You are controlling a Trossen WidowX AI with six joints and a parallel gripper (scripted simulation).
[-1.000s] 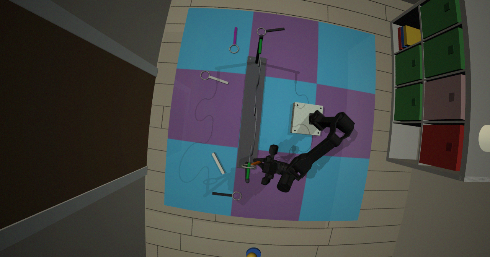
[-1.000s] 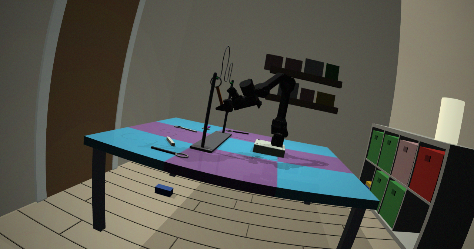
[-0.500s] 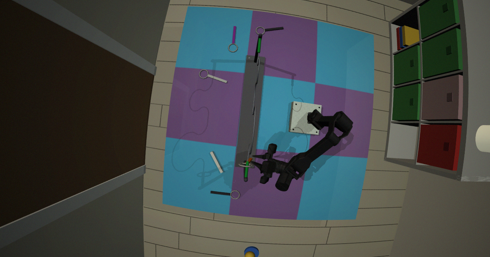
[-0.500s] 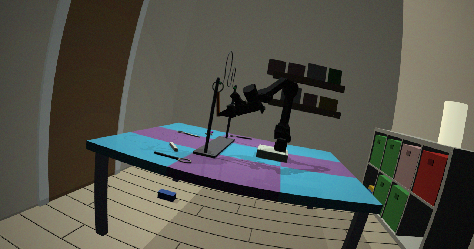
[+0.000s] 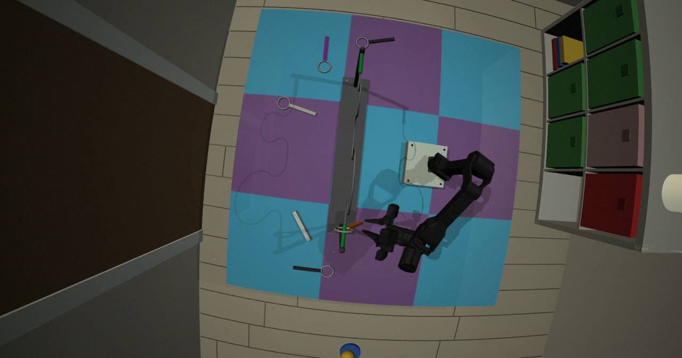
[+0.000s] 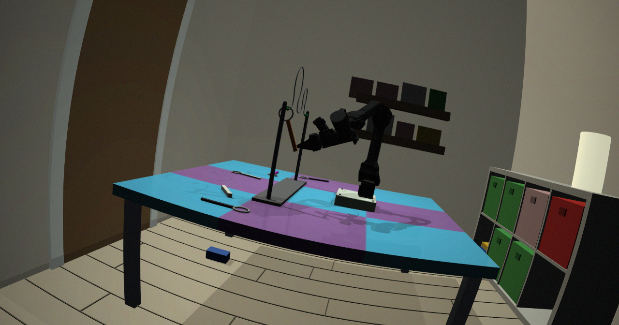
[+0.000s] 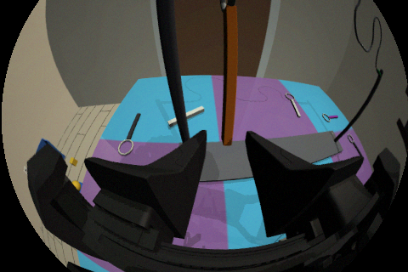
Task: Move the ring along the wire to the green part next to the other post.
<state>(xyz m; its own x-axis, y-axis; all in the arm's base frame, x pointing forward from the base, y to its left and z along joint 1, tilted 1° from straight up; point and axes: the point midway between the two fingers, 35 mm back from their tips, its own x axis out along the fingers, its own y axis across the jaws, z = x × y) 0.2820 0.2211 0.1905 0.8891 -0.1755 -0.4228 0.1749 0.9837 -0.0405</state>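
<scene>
The orange-handled ring is 70 mm above my gripper tip, 50 mm ahead of it and 10 mm to the right of it. From my gripper tip the other things lie so: white bar (240 mm ahead, 210 mm below, 60 mm to the left).
</scene>
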